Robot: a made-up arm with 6 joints.
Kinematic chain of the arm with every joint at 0, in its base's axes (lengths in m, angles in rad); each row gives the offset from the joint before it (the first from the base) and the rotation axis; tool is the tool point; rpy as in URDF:
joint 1: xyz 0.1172 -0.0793 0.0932 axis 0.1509 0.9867 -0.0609
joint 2: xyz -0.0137 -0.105 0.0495 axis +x
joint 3: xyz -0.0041 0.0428 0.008 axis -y
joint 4: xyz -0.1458 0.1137 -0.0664 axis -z
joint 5: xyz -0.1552 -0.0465 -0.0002 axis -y
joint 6: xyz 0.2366 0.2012 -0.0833 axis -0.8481 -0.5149 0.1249
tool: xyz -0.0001 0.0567 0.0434 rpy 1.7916 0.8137 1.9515
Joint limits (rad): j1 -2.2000..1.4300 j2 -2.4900..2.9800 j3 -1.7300..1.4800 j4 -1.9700..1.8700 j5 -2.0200..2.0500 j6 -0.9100..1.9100
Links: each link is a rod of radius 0.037 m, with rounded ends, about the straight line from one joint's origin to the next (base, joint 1, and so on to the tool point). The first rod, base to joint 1, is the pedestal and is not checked.
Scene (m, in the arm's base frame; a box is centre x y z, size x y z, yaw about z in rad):
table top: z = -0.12
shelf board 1: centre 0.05 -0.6 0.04 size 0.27 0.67 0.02 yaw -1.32
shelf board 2: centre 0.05 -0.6 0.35 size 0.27 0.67 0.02 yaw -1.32
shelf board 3: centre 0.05 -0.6 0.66 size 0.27 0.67 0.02 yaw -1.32
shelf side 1: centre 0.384 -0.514 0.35 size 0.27 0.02 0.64 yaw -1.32
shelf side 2: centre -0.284 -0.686 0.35 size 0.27 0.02 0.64 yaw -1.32
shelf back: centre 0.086 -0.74 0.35 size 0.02 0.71 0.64 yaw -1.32
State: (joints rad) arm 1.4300 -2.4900 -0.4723 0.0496 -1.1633 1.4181
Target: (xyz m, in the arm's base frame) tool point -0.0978 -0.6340 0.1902
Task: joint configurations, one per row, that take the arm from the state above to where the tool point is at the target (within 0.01 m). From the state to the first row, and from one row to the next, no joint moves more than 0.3 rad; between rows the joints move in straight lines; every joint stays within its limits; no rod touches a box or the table.
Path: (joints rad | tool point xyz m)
1: 1.4300 -2.4318 -0.5608 -0.1930 -0.9611 1.4942 | -0.1252 -0.5061 0.4907
2: 1.4300 -2.3737 -0.6493 -0.4355 -0.7589 1.5703 | -0.1402 -0.4461 0.4892
3: 1.4300 -2.3155 -0.7378 -0.6781 -0.5567 1.6463 | -0.1613 -0.3863 0.4766
4: 1.4300 -2.2106 -0.7452 -0.4028 -0.4813 1.5886 | -0.1984 -0.4001 0.4181
5: 1.4300 -2.1058 -0.7526 -0.1275 -0.4059 1.5309 | -0.2170 -0.4048 0.3544
6: 1.4300 -2.0009 -0.7601 0.1478 -0.3305 1.4732 | -0.2165 -0.4015 0.2917
7: 1.4300 -1.8960 -0.7675 0.4230 -0.2551 1.4155 | -0.1977 -0.3922 0.2354
8: 1.4300 -1.7911 -0.7749 0.6983 -0.1797 1.3579 | -0.1632 -0.3788 0.1902
9: 1.3676 -1.9475 -0.5527 0.5967 -0.3767 1.3446 | -0.1681 -0.4621 0.1831
10: 1.3051 -2.1039 -0.3305 0.4951 -0.5737 1.3313 | -0.1474 -0.5497 0.1812
11: 1.2427 -2.2603 -0.1083 0.3935 -0.7708 1.3180 | -0.0978 -0.6340 0.1902

